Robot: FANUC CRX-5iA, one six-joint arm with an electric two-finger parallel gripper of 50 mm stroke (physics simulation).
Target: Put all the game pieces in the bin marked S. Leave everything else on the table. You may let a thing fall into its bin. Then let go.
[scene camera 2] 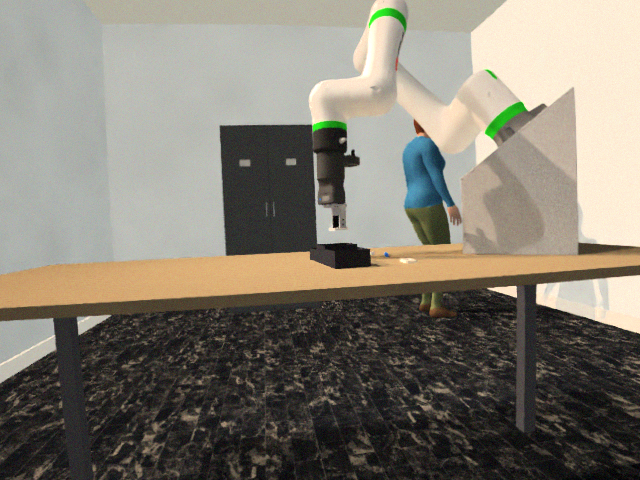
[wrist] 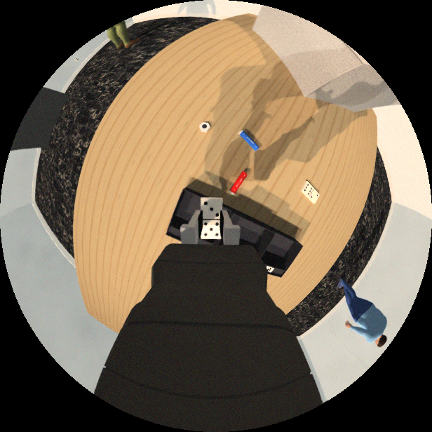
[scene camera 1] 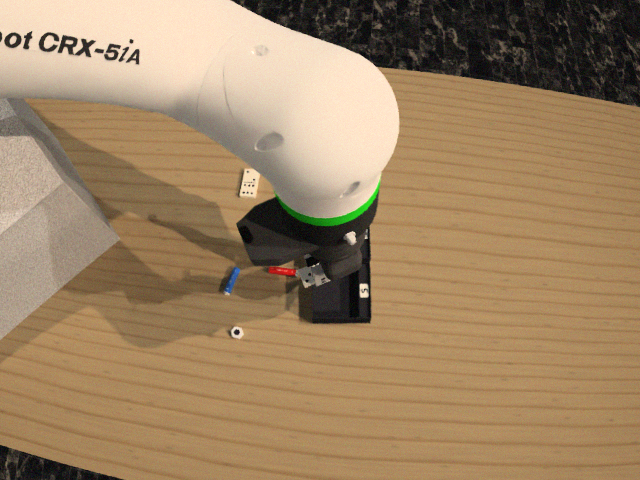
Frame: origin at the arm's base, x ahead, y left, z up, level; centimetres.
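Where they show: gripper, fingertip midpoint: (scene camera 2: 338,228) (scene camera 1: 318,271); arm's base, link origin: (scene camera 2: 523,140).
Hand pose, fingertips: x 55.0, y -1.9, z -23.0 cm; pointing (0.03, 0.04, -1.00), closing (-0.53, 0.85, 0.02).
Each offset is from my fingertips to the top centre of the thing. "*": to the spot under its first point.
My gripper (scene camera 1: 313,275) (scene camera 2: 338,227) (wrist: 210,218) is shut on a white domino with black dots @(dx +0.0, dy +0.0, dz +0.2 cm) (scene camera 1: 307,279) (wrist: 211,216), held above the black three-part bin tray @(dx +2.1, dy +7.7, dz -3.9 cm) (scene camera 2: 340,256). The bin marked S @(* dx +1.9, dy -2.8, dz -7.8 cm) (scene camera 1: 330,307) (wrist: 184,210) is the front end compartment in scene camera 1 and the left end one in the wrist view. The held domino overlaps the tray near this end; its exact place over the compartments is hard to tell. A second white domino @(dx -13.9, dy +16.0, dz -7.8 cm) (scene camera 1: 249,183) (scene camera 2: 407,260) (wrist: 310,192) lies flat on the table. My arm hides part of the tray.
A red cylinder @(dx -5.8, dy +1.8, dz -7.5 cm) (scene camera 1: 281,271) (wrist: 239,182) lies close beside the tray. A blue cylinder @(dx -13.4, dy -0.9, dz -7.5 cm) (scene camera 1: 232,281) (scene camera 2: 386,254) (wrist: 249,140) and a white nut @(dx -11.1, dy -8.5, dz -7.7 cm) (scene camera 1: 237,332) (wrist: 204,126) lie farther off. The grey robot pedestal (scene camera 1: 51,242) (scene camera 2: 522,206) stands on the table.
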